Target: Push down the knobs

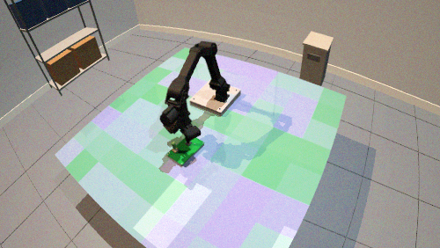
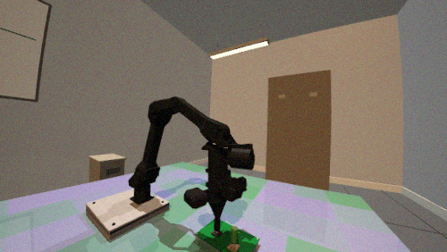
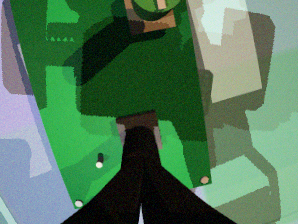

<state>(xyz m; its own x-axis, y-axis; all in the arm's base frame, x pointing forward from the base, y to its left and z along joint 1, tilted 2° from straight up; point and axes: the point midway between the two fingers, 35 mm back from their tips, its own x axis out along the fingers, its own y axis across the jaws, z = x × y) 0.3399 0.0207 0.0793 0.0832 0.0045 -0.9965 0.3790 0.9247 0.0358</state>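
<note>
Now: gripper tip 20 mm above the dark knob. The rest, counted from my gripper tip: potentiometer knob 60 mm ahead, 30 mm to the right.
</note>
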